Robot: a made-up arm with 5 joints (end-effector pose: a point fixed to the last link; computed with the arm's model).
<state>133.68 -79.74 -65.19 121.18 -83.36</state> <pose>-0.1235 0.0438 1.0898 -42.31 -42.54 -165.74</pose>
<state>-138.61 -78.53 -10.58 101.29 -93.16</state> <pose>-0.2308 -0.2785 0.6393 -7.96 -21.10 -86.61</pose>
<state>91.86 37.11 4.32 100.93 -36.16</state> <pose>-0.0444 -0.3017 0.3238 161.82 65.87 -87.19</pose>
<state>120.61 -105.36 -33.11 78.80 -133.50</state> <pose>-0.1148 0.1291 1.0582 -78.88 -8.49 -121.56</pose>
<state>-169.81 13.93 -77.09 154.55 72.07</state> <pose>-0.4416 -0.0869 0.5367 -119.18 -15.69 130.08</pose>
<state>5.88 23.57 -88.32 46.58 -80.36</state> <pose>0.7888 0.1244 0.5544 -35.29 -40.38 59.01</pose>
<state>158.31 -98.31 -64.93 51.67 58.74</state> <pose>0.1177 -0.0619 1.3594 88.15 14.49 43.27</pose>
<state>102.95 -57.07 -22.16 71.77 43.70</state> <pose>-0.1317 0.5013 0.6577 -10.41 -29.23 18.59</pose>
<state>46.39 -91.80 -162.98 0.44 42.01</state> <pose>-0.6874 -0.7102 0.5668 -117.74 17.17 -18.29</pose>
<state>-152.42 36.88 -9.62 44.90 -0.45</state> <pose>0.0823 -0.0124 0.0391 -60.40 32.16 169.71</pose>
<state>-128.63 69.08 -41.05 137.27 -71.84</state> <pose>0.0862 0.0101 0.2374 150.17 39.81 9.94</pose>
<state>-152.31 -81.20 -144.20 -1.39 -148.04</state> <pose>0.7763 0.3760 1.0225 118.23 5.12 -96.89</pose>
